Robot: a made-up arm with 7 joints.
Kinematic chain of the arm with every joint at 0, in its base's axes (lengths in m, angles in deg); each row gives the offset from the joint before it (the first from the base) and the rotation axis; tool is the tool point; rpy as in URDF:
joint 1: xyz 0 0 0.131 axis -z
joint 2: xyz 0 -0.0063 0.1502 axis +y
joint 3: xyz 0 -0.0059 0.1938 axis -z
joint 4: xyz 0 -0.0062 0.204 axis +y
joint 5: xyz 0 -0.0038 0.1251 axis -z
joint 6: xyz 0 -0.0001 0.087 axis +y
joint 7: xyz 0 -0.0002 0.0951 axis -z
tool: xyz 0 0 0 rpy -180 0 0
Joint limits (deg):
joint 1: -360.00..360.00
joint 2: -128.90..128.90
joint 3: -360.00..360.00
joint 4: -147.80..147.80
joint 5: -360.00..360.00
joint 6: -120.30..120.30
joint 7: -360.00..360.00
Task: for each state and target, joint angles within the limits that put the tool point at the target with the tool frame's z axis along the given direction. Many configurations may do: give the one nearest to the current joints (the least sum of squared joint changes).
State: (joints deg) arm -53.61 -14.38 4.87 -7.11 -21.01 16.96 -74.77
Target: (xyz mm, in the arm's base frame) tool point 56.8 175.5 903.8 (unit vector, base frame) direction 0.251 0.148 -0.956
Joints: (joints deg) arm -62.65 35.76 14.89 -43.59 -19.97 -7.61 -74.77
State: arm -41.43 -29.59 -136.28 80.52 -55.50 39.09 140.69
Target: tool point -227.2 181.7 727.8 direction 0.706 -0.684 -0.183
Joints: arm -24.88 0.37 -120.83 81.58 -77.51 -9.81 140.69
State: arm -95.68 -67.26 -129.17 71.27 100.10 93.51 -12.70
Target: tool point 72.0 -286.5 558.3 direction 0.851 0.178 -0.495
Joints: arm -143.45 -26.96 -139.93 107.72 97.37 101.25 -12.70
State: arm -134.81 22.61 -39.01 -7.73 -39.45 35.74 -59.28
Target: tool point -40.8 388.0 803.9 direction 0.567 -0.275 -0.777
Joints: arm -106.66 47.02 -43.56 -41.47 -39.27 56.51 -59.28
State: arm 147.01 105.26 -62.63 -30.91 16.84 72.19 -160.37
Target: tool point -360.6 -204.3 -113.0 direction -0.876 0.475 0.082
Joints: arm 159.84 127.96 -68.06 3.63 9.88 114.39 -160.37
